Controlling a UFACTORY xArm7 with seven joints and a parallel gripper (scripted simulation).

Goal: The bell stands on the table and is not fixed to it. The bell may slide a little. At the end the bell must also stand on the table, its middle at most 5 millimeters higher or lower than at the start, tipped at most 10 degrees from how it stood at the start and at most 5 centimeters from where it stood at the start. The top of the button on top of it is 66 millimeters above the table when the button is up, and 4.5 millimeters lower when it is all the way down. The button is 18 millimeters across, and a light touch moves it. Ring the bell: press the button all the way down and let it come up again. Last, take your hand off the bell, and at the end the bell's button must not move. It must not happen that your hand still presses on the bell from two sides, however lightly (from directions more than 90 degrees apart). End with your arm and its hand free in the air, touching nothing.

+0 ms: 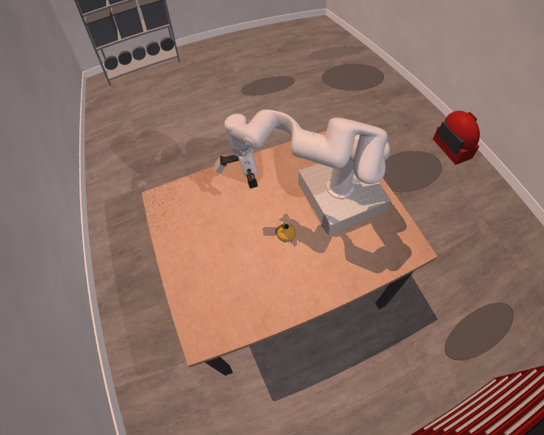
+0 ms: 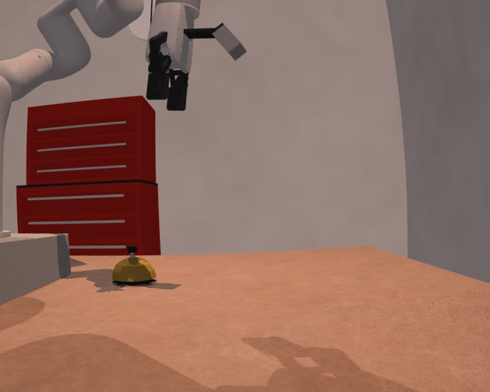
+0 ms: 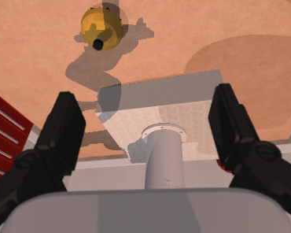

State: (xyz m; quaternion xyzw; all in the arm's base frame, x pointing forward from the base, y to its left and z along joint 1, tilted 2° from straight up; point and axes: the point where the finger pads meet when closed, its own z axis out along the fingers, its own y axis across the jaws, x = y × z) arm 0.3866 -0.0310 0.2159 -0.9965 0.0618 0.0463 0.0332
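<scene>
Right now the small button is 10 cm behind my hand, 11 cm to the left of it and 25 cm below it. Round my hand: yellow bell (10 cm behind, 11 cm to the left, 27 cm below).
</scene>
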